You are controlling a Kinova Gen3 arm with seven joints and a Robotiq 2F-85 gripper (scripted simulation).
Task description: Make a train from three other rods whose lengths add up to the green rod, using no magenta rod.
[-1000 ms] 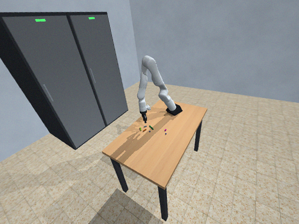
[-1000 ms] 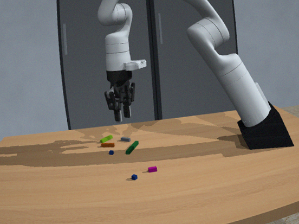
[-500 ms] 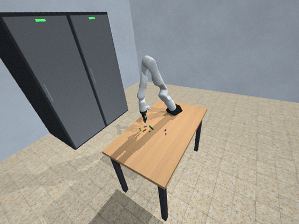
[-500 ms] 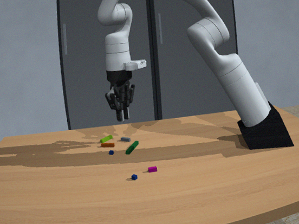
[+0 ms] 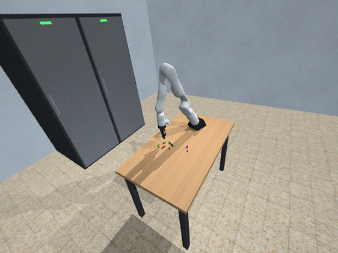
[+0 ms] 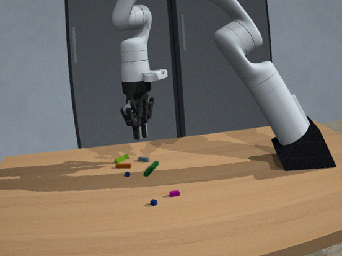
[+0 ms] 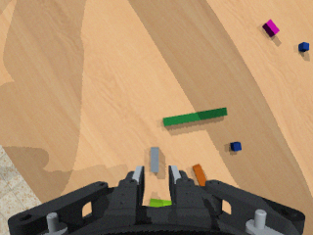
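Now: hand 8 cm above the grey rod. Round my hand: orange rod (8 cm below, 6 cm ahead, 1 cm to the left); then green rod (8 cm below, 7 cm to the left); then lime rod (8 cm below, 5 cm ahead, 4 cm to the right).
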